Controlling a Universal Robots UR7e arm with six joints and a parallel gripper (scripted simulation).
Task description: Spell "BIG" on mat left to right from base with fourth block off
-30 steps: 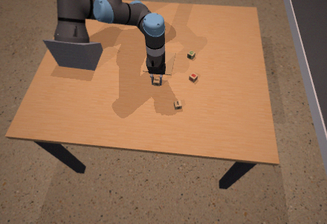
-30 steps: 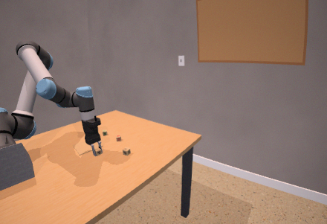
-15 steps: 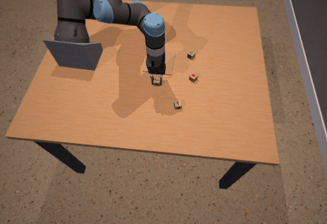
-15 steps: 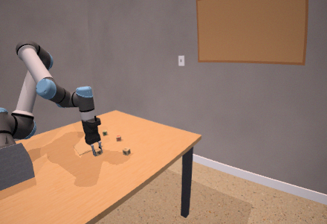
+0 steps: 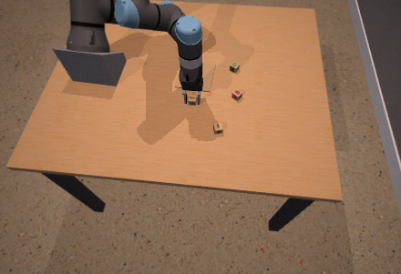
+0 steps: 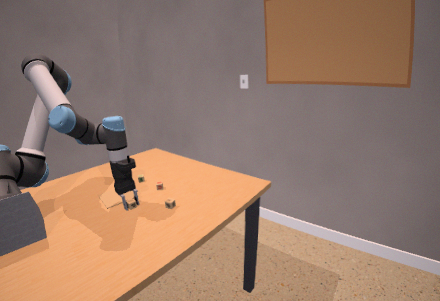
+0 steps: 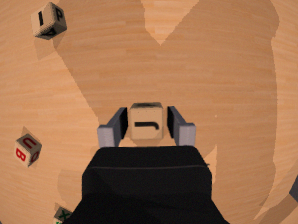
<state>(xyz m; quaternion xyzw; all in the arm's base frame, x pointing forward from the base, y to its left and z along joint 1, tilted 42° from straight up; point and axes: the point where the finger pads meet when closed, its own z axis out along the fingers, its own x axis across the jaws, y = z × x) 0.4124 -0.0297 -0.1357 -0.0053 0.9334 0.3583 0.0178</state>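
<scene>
My gripper is now 170 mm short of the B block and 50 mm to the right of it. From my hand the other things lie so: tan mat: 130 mm to the left, 20 mm below, 10 mm behind.
</scene>
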